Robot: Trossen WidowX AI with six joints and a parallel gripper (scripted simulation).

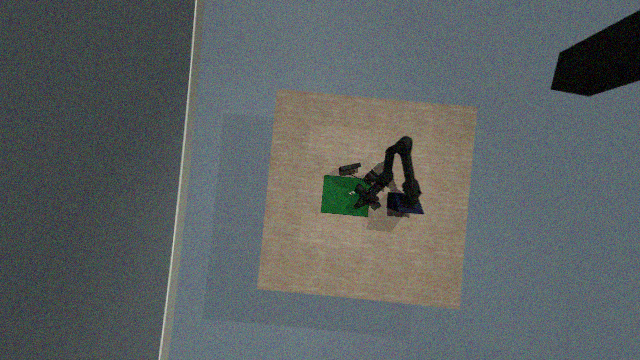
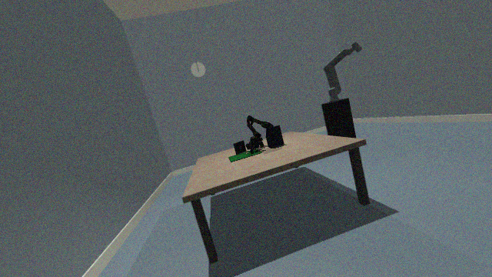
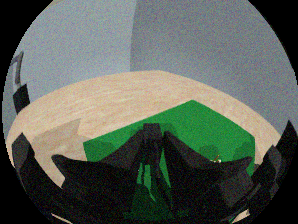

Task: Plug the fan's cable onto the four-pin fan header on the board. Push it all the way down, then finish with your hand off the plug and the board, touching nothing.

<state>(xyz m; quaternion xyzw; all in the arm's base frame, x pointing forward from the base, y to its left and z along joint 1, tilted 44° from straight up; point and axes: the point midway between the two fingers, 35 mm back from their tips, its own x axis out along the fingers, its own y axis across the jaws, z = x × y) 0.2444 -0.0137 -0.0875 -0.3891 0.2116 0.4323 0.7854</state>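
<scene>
My gripper tip is now 2 cm above the dark plug. Round my gripper tip: green board: 8 cm ahead, 6 cm below, 4 cm to the right; then dark fan: 21 cm to the right, 10 cm ahead, 1 cm above; then white fan header: 7 cm to the right, 5 cm below, 5 cm ahead.
</scene>
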